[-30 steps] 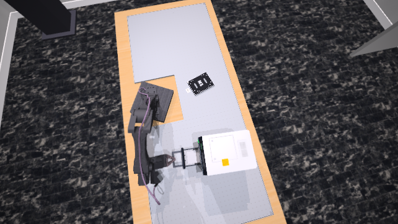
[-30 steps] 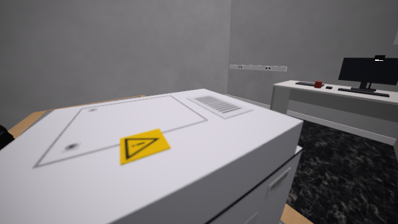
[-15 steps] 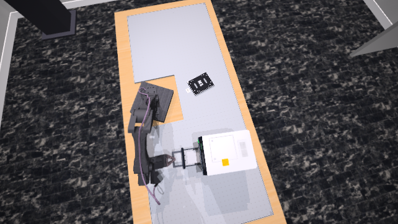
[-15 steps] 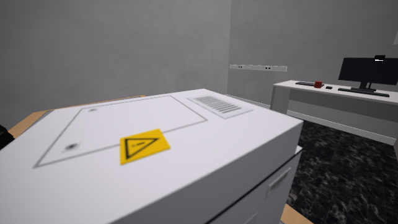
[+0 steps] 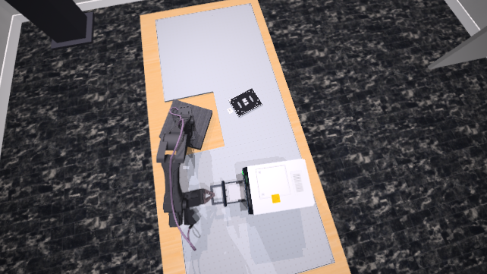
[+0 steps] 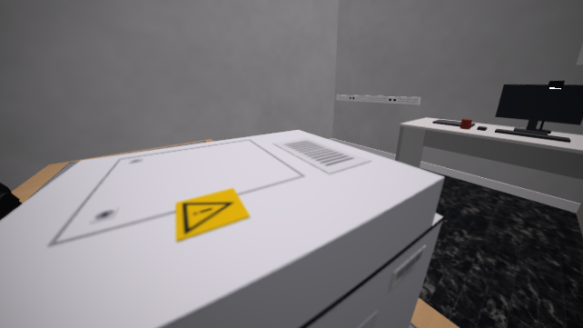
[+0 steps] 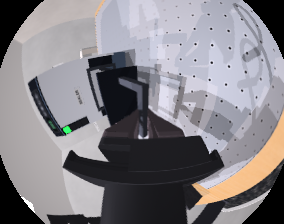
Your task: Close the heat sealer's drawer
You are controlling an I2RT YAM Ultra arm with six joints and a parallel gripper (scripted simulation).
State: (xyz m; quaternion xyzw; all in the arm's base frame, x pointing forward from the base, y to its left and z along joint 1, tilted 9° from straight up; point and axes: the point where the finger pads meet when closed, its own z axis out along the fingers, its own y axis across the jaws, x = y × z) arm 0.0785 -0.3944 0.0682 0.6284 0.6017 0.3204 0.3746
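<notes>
The sealer drawer lies 120 mm ahead of my hand, 10 mm to the right of it and 10 mm below it.
</notes>
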